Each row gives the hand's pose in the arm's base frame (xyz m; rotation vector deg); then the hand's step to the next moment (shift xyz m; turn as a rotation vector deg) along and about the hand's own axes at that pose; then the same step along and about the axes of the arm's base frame.
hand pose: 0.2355 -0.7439 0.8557 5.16 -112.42 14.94
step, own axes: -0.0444 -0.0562 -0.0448 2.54 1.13 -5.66
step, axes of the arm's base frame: 0.0682 -0.0472 -0.0160 3.88 2.51 4.29
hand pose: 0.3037 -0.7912 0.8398 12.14 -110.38 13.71
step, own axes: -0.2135 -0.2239 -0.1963 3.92 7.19 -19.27
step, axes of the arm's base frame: 0.3106 -0.1562 -0.1156 14.02 11.93 9.98
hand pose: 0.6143 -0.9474 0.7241 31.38 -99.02 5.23
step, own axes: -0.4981 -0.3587 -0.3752 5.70 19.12 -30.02
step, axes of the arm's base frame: 0.5492 -0.0315 -0.4636 18.68 25.72 17.00
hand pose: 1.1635 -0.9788 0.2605 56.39 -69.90 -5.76
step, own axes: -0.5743 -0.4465 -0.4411 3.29 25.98 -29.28
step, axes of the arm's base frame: 0.3235 0.3013 -0.7269 14.23 30.75 19.87
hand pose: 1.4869 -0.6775 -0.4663 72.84 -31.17 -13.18
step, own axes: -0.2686 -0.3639 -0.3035 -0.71 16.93 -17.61
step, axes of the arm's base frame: -0.0276 0.2705 -0.4719 6.09 20.10 12.49
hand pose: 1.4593 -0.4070 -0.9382 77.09 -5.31 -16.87
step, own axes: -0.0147 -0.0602 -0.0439 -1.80 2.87 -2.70
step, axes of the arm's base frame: -0.0132 0.0338 -0.0667 -0.65 3.58 2.35
